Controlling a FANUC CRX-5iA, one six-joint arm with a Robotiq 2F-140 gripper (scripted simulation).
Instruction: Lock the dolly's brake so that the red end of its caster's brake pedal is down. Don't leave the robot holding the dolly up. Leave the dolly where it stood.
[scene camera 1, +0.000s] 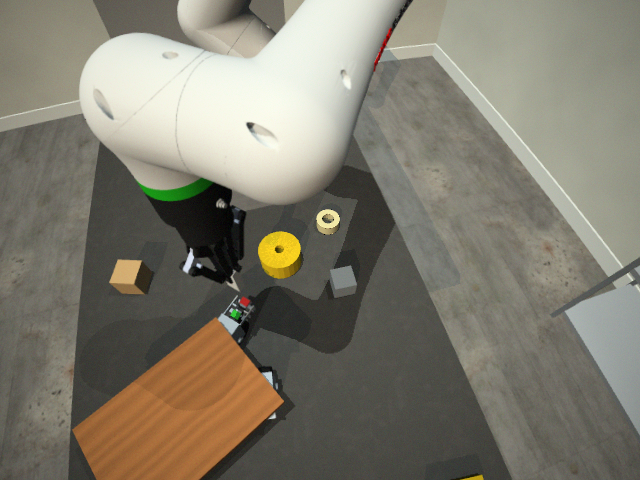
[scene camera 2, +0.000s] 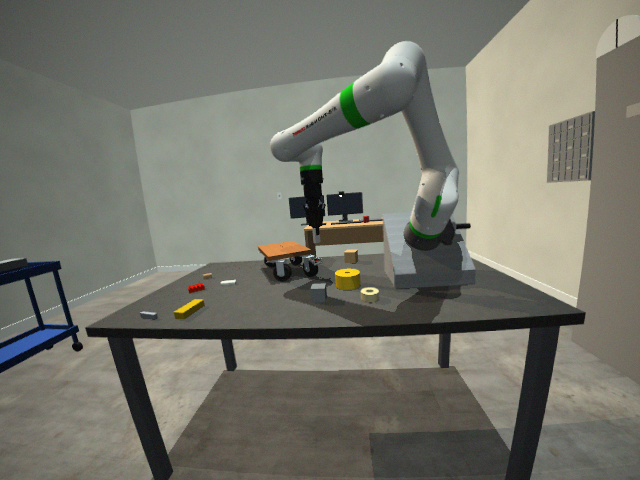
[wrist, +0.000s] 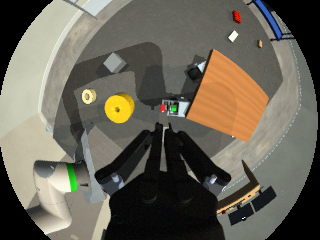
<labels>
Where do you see my gripper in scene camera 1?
236, 285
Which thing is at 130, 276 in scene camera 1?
A tan cube.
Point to my gripper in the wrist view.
162, 118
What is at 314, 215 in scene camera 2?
My gripper.
</labels>
